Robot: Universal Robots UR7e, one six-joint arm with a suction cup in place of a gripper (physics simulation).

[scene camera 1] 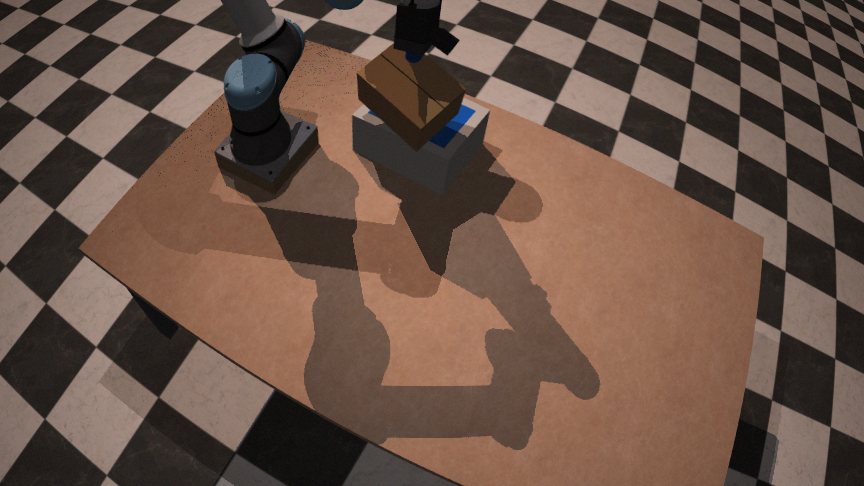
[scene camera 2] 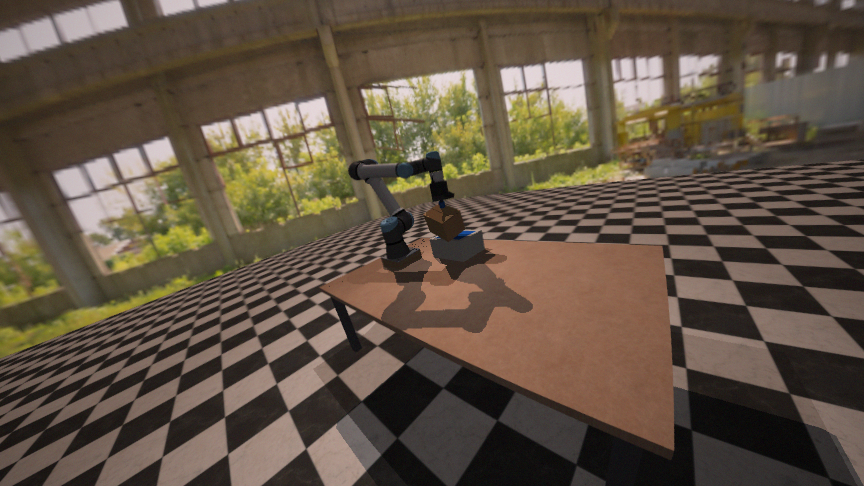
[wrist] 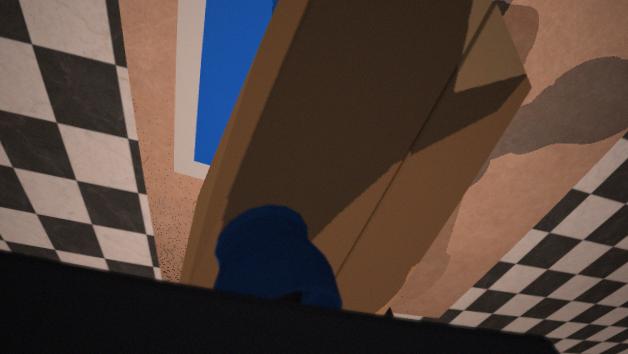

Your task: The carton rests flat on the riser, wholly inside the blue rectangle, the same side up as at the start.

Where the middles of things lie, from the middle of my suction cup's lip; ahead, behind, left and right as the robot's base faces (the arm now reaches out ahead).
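Labels:
The grey riser [scene camera 1: 436,165] stands 2 cm ahead of my suction cup, 4 cm to the left of it and 25 cm below it. Measured from the same suction cup, the brown carton [scene camera 1: 416,100] is 9 cm below, 2 cm to the right and 1 cm ahead.

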